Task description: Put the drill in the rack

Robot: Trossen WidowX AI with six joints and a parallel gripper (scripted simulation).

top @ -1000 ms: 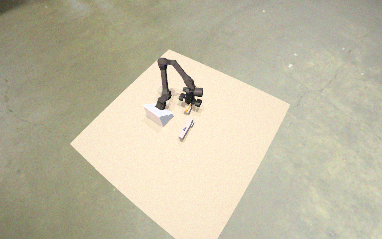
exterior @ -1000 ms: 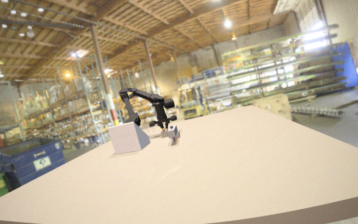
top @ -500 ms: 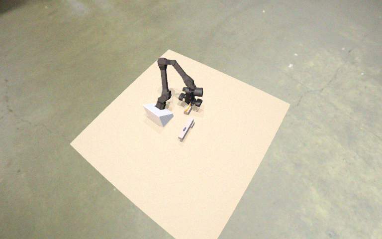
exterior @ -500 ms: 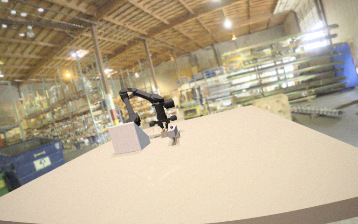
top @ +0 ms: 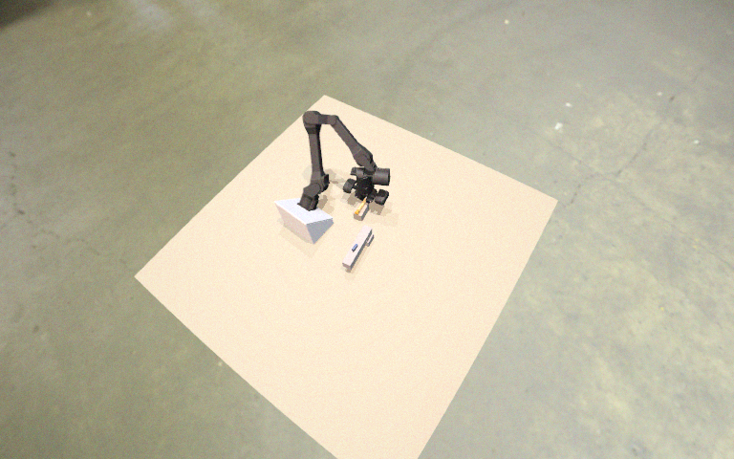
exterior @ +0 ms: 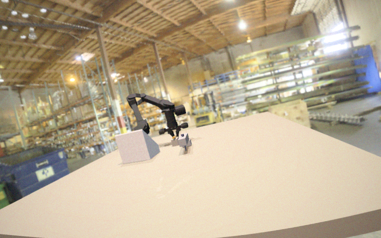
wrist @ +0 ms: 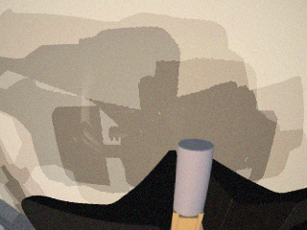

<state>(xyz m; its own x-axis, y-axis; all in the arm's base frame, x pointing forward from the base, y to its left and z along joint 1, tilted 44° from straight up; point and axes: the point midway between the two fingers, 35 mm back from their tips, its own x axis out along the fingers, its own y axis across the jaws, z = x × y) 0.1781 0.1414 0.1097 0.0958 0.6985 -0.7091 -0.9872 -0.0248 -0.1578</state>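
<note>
Now: the drill 40 mm to the right of my gripper tip and 40 mm above it. Also, from my gripper tip: rack: 50 mm to the right, 10 mm above; blue key: 240 mm to the right, 100 mm ahead, 40 mm above; housing block: 210 mm to the right, 100 mm ahead, 40 mm above.
</note>
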